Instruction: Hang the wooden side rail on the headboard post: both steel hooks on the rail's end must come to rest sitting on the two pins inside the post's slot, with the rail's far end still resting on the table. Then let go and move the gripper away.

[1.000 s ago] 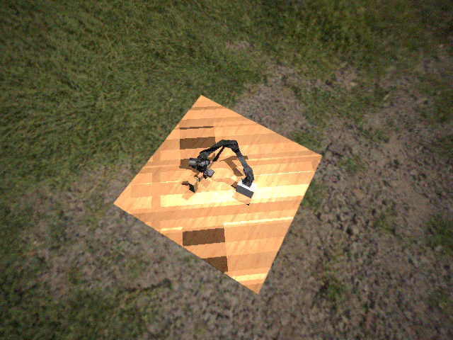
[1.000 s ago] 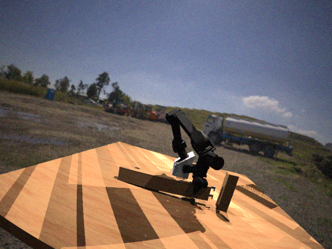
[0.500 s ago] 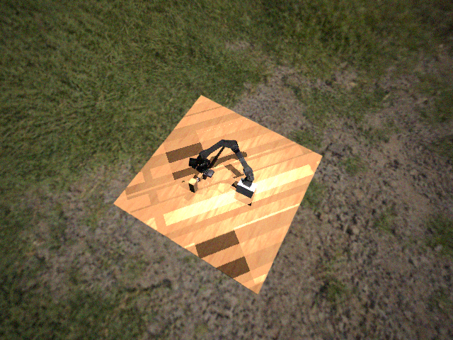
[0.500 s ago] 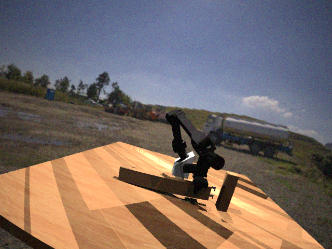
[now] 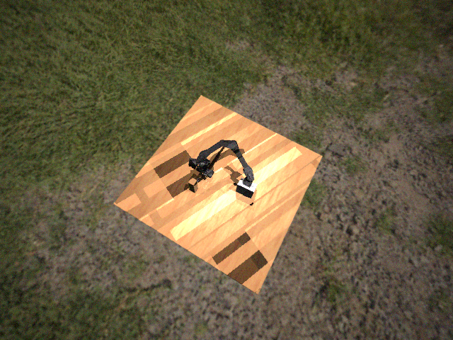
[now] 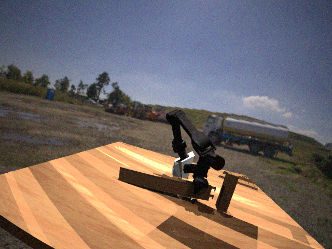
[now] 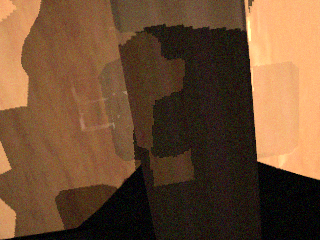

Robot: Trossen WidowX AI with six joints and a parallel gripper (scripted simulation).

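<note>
Right now my gripper tip is 140 mm to the right of the headboard post and 40 mm below it.
</note>
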